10 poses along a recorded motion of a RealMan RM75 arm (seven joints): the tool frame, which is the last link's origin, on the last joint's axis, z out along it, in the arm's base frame.
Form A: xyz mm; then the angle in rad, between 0 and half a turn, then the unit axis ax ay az.
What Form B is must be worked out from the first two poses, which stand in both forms.
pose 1, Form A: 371.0, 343.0, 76.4, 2.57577, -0.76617, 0.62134, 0.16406
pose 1, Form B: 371.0, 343.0, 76.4, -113.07, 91.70, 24.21
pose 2, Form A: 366.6, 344.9, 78.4, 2.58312, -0.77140, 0.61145, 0.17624
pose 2, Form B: 366.6, 344.9, 78.4, -114.17, 90.50, 26.08
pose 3, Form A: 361.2, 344.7, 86.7, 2.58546, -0.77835, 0.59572, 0.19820
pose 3, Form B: 361.2, 344.7, 86.7, -115.30, 88.25, 29.36
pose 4, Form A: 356.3, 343.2, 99.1, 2.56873, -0.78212, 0.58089, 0.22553
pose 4, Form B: 356.3, 343.2, 99.1, -115.11, 85.49, 33.19
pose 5, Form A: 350.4, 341.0, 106.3, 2.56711, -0.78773, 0.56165, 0.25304
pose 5, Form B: 350.4, 341.0, 106.3, -115.86, 82.61, 37.22
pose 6, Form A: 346.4, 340.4, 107.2, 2.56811, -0.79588, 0.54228, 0.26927
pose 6, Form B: 346.4, 340.4, 107.2, -117.11, 79.79, 39.62
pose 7, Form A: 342.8, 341.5, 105.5, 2.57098, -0.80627, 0.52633, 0.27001
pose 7, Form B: 342.8, 341.5, 105.5, -118.77, 77.53, 39.77
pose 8, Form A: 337.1, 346.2, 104.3, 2.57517, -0.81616, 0.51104, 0.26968
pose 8, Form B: 337.1, 346.2, 104.3, -120.42, 75.40, 39.79
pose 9, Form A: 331.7, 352.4, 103.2, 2.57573, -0.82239, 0.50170, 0.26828
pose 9, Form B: 331.7, 352.4, 103.2, -121.37, 74.04, 39.59
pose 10, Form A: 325.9, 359.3, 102.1, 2.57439, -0.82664, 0.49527, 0.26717
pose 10, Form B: 325.9, 359.3, 102.1, -121.93, 73.05, 39.41
